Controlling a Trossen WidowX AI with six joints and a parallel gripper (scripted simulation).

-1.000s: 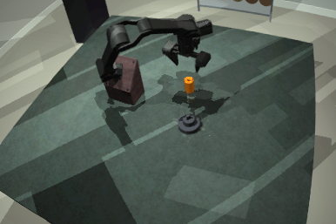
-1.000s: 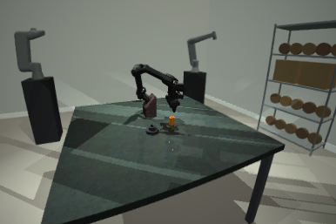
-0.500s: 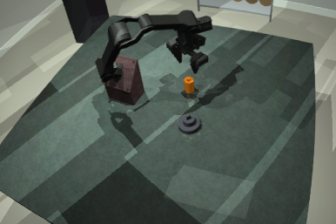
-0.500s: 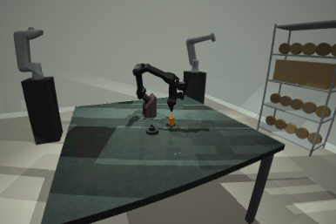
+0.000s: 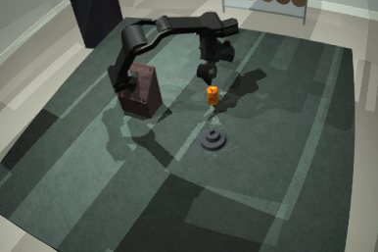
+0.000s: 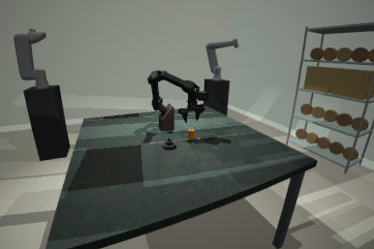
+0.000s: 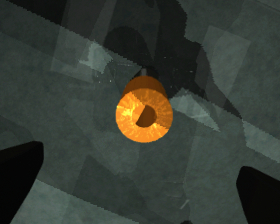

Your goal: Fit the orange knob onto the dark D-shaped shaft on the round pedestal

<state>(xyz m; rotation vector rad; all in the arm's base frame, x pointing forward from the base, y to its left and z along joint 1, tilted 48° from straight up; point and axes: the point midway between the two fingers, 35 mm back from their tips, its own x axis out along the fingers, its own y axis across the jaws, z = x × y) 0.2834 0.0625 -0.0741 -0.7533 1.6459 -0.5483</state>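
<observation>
Now: gripper tip 90 mm above the orange knob. The rest, counted from my gripper tip: round pedestal 60 mm ahead, 180 mm to the right, 90 mm below.
</observation>
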